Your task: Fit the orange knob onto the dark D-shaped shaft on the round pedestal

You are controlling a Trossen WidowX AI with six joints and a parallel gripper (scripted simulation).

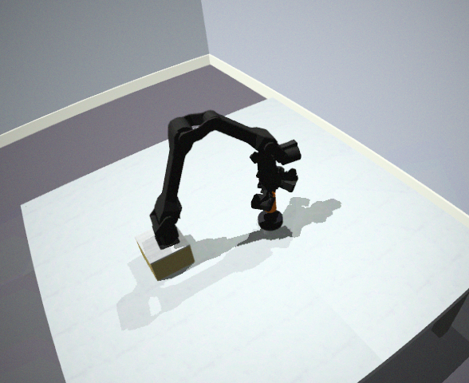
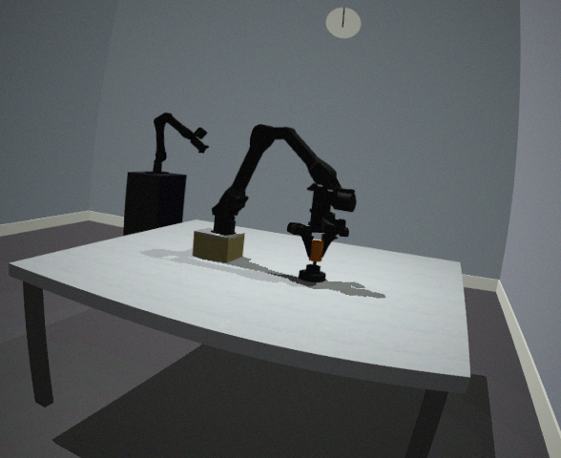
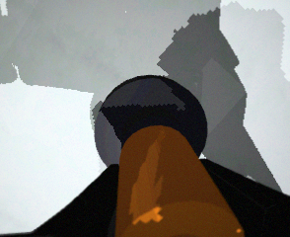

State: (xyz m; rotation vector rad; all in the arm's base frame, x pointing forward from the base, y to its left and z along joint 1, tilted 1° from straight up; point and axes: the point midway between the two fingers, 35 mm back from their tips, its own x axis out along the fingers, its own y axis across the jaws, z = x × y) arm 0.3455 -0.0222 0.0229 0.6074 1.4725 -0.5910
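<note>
Right now my gripper tip is 2 cm below the orange knob. Round my gripper tip: dark round pedestal: 4 cm below.
</note>
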